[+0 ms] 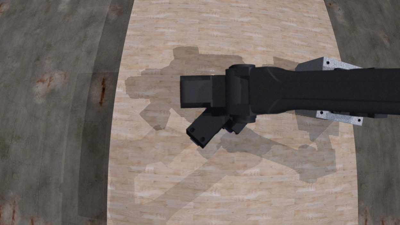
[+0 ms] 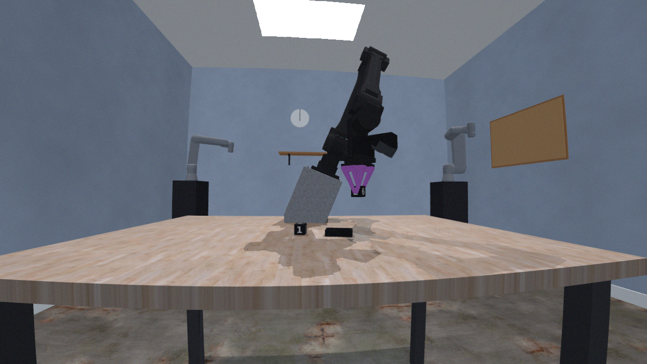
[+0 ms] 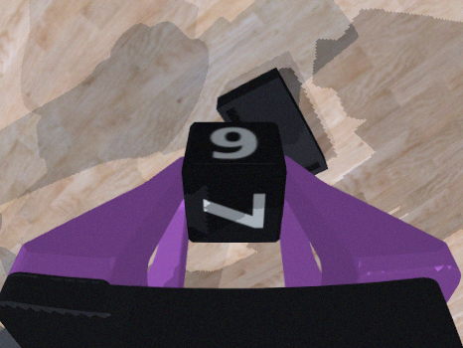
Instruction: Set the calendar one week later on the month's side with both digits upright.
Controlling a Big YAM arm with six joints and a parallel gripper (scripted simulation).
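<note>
Now: hand 12 cm above the black tray, 5 cm to the left of it and 1 cm past it. The rest, counted from my hand: black cube: right at my hand.
</note>
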